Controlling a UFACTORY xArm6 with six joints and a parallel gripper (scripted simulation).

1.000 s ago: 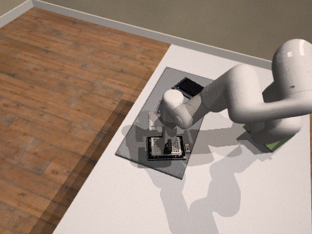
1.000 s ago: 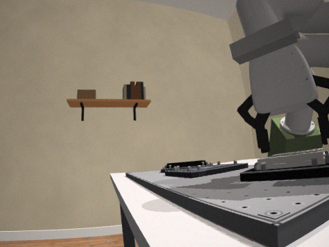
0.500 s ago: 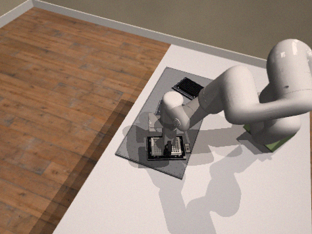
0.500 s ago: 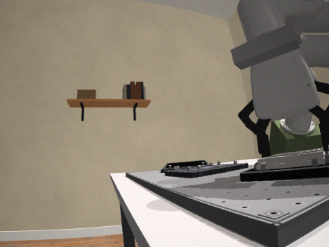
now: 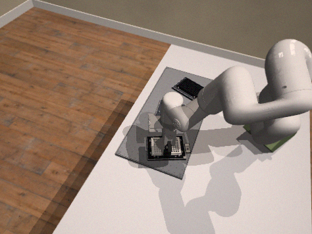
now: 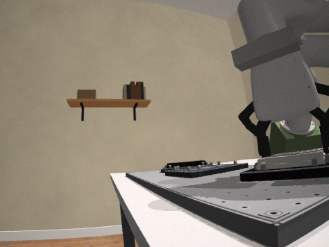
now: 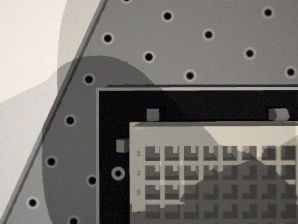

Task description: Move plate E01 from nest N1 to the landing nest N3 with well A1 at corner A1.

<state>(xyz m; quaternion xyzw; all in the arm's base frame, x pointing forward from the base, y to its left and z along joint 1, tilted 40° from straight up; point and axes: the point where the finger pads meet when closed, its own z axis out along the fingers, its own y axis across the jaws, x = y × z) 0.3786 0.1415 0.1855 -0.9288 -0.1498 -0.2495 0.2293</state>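
My hand is 1 cm above the white well plate. Also, from my hand: black nest (2 cm below); black plate (1 cm ahead, 41 cm to the right, 1 cm below).
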